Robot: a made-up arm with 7 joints. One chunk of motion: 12 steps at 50 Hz.
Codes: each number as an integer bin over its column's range. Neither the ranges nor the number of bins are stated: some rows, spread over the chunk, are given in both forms.
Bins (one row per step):
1: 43 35 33 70 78 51 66
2: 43 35 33 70 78 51 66
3: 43 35 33 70 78 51 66
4: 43 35 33 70 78 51 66
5: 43 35 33 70 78 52 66
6: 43 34 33 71 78 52 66
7: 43 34 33 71 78 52 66
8: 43 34 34 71 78 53 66
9: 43 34 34 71 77 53 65
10: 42 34 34 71 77 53 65
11: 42 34 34 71 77 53 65
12: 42 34 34 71 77 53 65
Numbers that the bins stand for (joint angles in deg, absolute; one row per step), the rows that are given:
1: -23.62 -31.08 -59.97 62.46 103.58 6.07 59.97
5: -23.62 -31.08 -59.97 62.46 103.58 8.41 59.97
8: -23.62 -33.30 -56.34 65.32 103.58 10.74 59.97
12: -27.26 -33.30 -56.34 65.32 99.95 10.74 56.34
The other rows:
2: -23.62 -31.08 -59.97 62.46 103.58 6.07 59.97
3: -23.62 -31.08 -59.97 62.46 103.58 6.07 59.97
4: -23.62 -31.08 -59.97 62.46 103.58 6.07 59.97
6: -23.62 -33.30 -59.97 65.32 103.58 8.41 59.97
7: -23.62 -33.30 -59.97 65.32 103.58 8.41 59.97
9: -23.62 -33.30 -56.34 65.32 99.95 10.74 56.34
10: -27.26 -33.30 -56.34 65.32 99.95 10.74 56.34
11: -27.26 -33.30 -56.34 65.32 99.95 10.74 56.34

